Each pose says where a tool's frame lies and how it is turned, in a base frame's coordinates. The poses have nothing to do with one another.
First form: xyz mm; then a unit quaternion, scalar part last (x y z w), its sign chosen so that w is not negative.
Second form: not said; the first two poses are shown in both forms.
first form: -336 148 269 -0.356 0.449 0.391 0.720
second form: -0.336 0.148 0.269 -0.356 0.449 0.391 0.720
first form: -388 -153 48 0.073 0.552 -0.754 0.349
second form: -0.388 -0.153 0.048 0.073 0.552 -0.754 0.349
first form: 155 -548 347 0.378 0.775 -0.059 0.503
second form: 0.155 -0.548 0.347 0.378 0.775 -0.059 0.503
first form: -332 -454 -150 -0.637 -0.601 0.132 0.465
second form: -0.332 -0.454 -0.150 -0.637 -0.601 0.132 0.465
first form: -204 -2 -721 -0.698 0.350 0.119 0.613
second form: -0.204 -0.002 -0.721 -0.698 0.350 0.119 0.613
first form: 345 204 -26 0.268 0.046 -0.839 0.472
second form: 0.345 0.204 -0.026 0.268 0.046 -0.839 0.472
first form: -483 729 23 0.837 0.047 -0.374 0.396
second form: -0.483 0.729 0.023 0.837 0.047 -0.374 0.396
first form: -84 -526 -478 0.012 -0.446 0.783 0.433
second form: -0.084 -0.526 -0.478 0.012 -0.446 0.783 0.433
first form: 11 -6 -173 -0.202 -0.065 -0.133 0.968
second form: 0.011 -0.006 -0.173 -0.202 -0.065 -0.133 0.968
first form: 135 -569 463 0.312 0.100 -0.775 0.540
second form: 0.135 -0.569 0.463 0.312 0.100 -0.775 0.540
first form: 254 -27 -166 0.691 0.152 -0.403 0.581
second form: 0.254 -0.027 -0.166 0.691 0.152 -0.403 0.581
